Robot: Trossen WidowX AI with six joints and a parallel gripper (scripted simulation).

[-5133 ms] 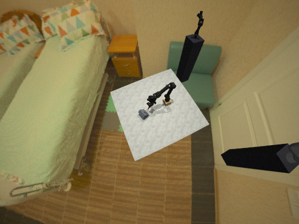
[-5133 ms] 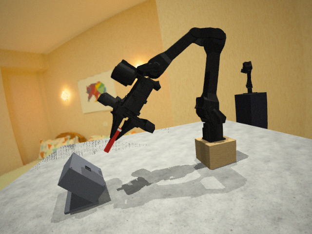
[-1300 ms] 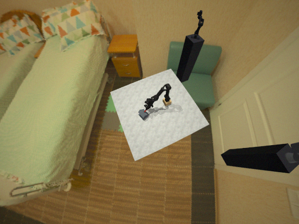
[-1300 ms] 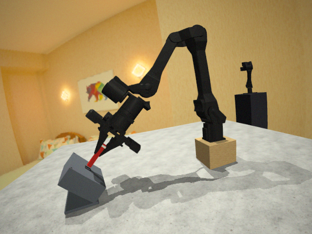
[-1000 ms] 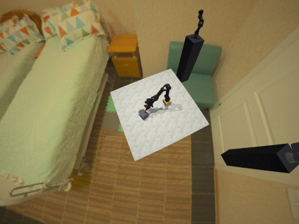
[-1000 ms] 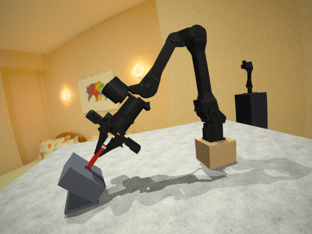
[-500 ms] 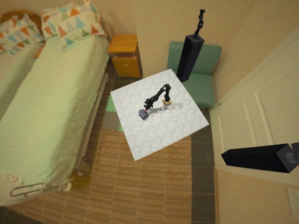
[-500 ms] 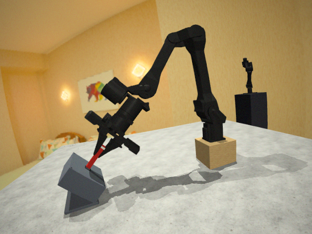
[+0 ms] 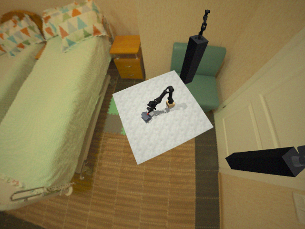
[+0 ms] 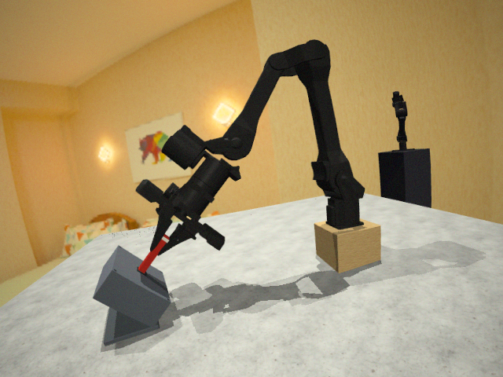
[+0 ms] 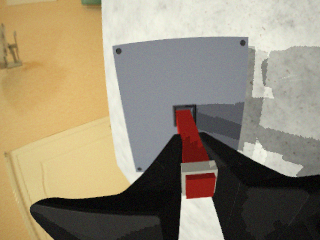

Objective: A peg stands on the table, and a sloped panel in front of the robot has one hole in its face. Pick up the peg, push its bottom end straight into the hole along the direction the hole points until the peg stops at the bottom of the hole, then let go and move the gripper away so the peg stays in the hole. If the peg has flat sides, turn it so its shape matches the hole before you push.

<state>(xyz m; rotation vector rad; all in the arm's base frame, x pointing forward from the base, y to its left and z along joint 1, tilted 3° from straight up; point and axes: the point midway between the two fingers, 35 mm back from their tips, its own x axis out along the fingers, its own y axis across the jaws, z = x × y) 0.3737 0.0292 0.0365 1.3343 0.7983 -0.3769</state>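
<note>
Right now my gripper tip is 50 mm short of the grey sloped panel, 50 mm above it and 20 mm to the right of it. The rest, counted from my gripper tip: red square-sided peg (10 mm behind, 10 mm above).
</note>
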